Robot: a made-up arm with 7 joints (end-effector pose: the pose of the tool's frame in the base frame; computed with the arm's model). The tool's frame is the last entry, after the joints. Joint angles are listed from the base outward.
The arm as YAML. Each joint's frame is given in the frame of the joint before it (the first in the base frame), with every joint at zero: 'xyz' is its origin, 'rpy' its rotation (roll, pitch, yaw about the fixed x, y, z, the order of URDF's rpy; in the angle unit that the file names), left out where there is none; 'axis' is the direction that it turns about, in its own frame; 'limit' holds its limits. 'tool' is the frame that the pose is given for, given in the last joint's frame.
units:
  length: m
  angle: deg
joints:
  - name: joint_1
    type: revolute
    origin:
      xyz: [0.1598, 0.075, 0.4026]
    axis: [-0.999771, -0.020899, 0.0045]
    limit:
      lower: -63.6
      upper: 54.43
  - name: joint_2
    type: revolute
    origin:
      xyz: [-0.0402, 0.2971, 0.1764]
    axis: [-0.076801, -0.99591, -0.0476]
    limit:
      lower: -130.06
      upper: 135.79
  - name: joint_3
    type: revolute
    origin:
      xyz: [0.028, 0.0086, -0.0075]
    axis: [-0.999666, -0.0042, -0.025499]
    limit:
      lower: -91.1
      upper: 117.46
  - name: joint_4
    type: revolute
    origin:
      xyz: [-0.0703, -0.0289, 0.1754]
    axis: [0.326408, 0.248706, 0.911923]
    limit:
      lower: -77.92
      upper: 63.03
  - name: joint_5
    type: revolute
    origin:
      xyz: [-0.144, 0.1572, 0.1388]
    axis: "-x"
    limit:
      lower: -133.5
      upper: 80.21
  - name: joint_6
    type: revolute
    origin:
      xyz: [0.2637, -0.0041, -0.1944]
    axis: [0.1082, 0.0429, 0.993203]
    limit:
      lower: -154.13
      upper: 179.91
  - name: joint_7
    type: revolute
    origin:
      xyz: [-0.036, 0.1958, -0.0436]
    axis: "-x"
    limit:
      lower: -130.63
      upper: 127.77
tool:
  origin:
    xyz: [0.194, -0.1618, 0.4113]
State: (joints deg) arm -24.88 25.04 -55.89 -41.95 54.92 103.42 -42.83
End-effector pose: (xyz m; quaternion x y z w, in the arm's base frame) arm 0.4075 0.0515 0.7791 0.4999 0.1542 0.5518 0.6495
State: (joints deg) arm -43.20 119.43 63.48 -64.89 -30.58 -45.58 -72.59
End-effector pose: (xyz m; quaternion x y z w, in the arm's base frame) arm -0.0050 0.1698 0.6712 0.0613 0.9026 0.2379 0.3534
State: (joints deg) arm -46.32 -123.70 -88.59 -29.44 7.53 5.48 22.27
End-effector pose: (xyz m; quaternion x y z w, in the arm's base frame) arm 0.1148 0.2456 0.1170 0.2398 0.9503 -0.0010 0.1988
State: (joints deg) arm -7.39 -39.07 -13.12 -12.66 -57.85 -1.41 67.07
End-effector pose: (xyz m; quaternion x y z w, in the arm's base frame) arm 0.8539 0.4139 1.0881 0.0483 0.3434 -0.0618 0.9359
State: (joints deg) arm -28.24 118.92 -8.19 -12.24 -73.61 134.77 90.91
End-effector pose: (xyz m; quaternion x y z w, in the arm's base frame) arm 0.3312 0.4639 0.4057 0.2986 0.7858 0.1332 0.5250
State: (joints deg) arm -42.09 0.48 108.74 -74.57 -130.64 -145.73 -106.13
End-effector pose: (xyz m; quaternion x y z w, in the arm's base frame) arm 0.5321 0.7371 0.4724 -0.6534 0.5836 0.4618 0.1384
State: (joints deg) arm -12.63 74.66 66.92 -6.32 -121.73 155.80 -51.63
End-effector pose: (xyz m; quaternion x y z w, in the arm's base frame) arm 0.0545 0.9049 0.8409 -0.4439 -0.0731 0.8800 0.1526
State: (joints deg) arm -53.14 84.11 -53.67 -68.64 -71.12 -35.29 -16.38
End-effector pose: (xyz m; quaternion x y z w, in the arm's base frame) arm 0.0516 -0.1388 0.5229 -0.9118 0.2873 0.1530 0.2504
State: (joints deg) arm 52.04 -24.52 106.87 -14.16 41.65 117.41 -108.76
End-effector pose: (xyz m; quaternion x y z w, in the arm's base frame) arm 0.2470 0.3932 0.4729 -0.3849 0.3707 -0.7620 0.3657
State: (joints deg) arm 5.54 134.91 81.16 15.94 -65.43 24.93 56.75
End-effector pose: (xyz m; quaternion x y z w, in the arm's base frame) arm 0.2414 1.2061 0.5530 -0.4868 -0.7344 -0.3647 0.3011
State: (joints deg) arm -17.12 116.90 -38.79 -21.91 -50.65 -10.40 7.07
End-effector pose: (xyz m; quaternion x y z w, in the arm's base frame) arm -0.3515 0.0426 0.6219 0.5178 -0.7305 0.2461 0.3710
